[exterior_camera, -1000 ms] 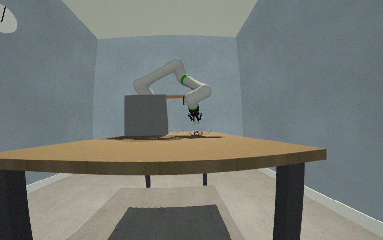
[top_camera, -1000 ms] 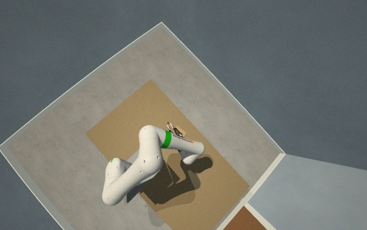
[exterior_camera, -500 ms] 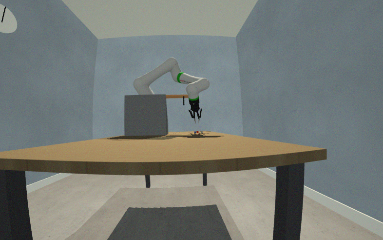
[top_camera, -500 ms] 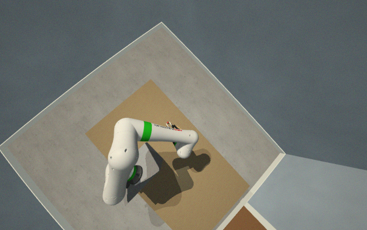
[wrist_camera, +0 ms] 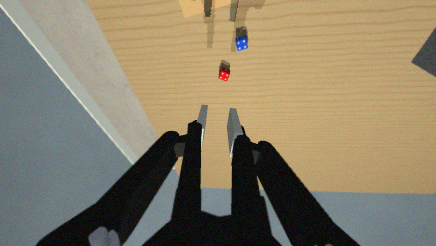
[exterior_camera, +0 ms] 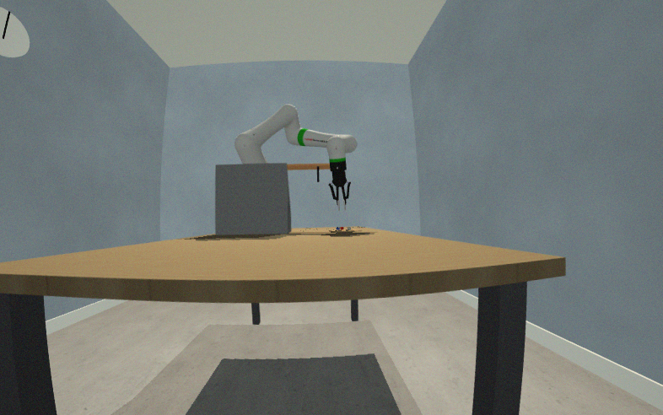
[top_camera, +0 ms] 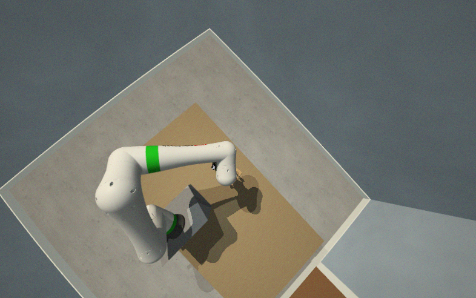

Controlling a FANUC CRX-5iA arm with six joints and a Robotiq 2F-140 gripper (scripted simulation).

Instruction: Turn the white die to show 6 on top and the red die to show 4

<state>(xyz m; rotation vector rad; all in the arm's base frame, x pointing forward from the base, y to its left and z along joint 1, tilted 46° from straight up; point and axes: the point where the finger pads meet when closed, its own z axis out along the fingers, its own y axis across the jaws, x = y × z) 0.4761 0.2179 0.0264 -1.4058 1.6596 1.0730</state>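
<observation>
Right now the red die is 140 mm below my hand and 10 mm to the left of it. From my hand the other things lie so: blue die: 140 mm below, 40 mm to the right, 30 mm behind; white die: 160 mm to the right, 140 mm below, 30 mm ahead; tan mat: 160 mm to the right, 150 mm below.
</observation>
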